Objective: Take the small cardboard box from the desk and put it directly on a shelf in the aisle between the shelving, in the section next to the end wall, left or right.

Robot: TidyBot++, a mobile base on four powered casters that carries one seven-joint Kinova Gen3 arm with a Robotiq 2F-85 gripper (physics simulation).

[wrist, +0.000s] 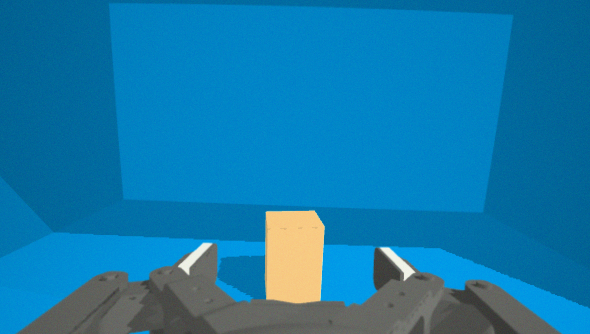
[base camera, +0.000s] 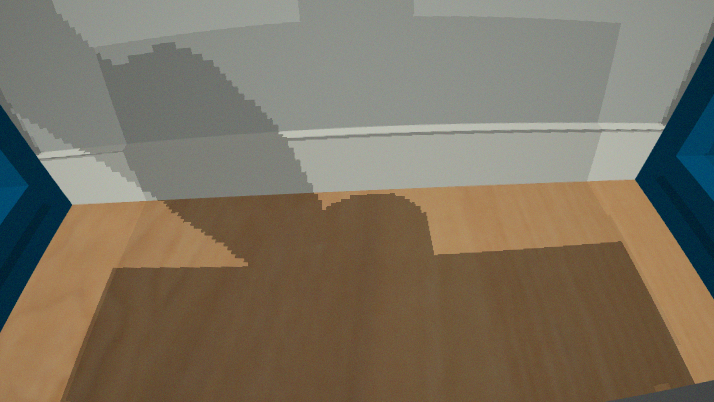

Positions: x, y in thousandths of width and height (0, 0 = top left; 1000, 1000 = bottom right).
Labels:
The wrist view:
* my gripper: 501, 786
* small cardboard box: 499, 720

